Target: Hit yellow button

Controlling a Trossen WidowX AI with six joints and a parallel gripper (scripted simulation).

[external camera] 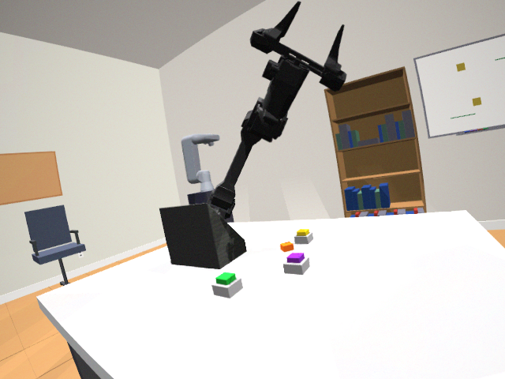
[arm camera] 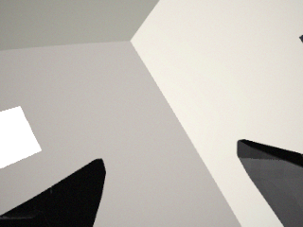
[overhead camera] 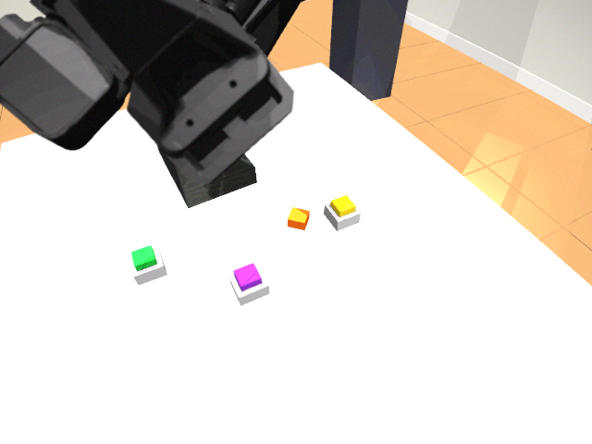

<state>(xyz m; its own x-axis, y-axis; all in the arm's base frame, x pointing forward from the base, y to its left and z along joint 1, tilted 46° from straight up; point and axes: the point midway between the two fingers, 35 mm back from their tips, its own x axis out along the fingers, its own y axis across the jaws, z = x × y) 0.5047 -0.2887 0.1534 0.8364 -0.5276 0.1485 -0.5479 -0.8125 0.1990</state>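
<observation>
My gripper tip is 250 mm past the yellow button, 280 mm to the right of it and 460 mm above it. Round my gripper tip: orange block (280 mm behind, 200 mm to the left, 480 mm below); green button (270 mm behind, 60 mm to the right, 460 mm below); purple button (180 mm behind, 80 mm to the left, 460 mm below).
</observation>
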